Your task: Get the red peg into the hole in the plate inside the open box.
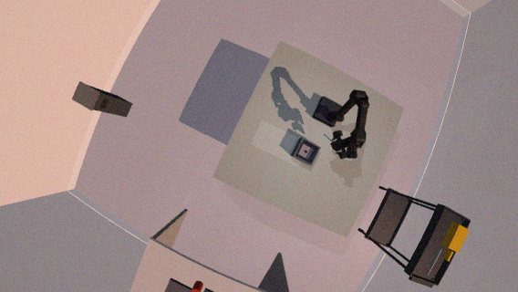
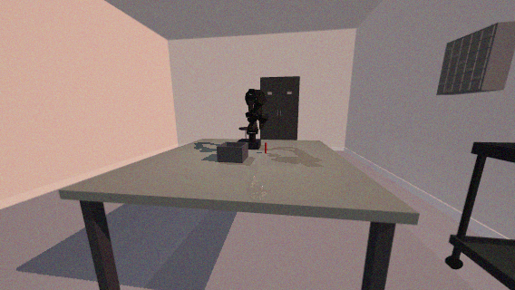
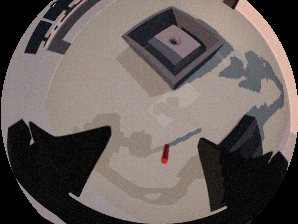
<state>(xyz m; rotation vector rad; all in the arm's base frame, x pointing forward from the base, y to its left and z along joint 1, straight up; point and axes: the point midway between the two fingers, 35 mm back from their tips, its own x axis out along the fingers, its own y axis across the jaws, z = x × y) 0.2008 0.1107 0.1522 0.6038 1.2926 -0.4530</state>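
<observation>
Now: gripper tip 14 cm above the red peg, 8 cm past it and 4 cm to the right of it. The rest, counted from my gripper tip: dark box: 15 cm below, 13 cm ahead, 11 cm to the right.
</observation>
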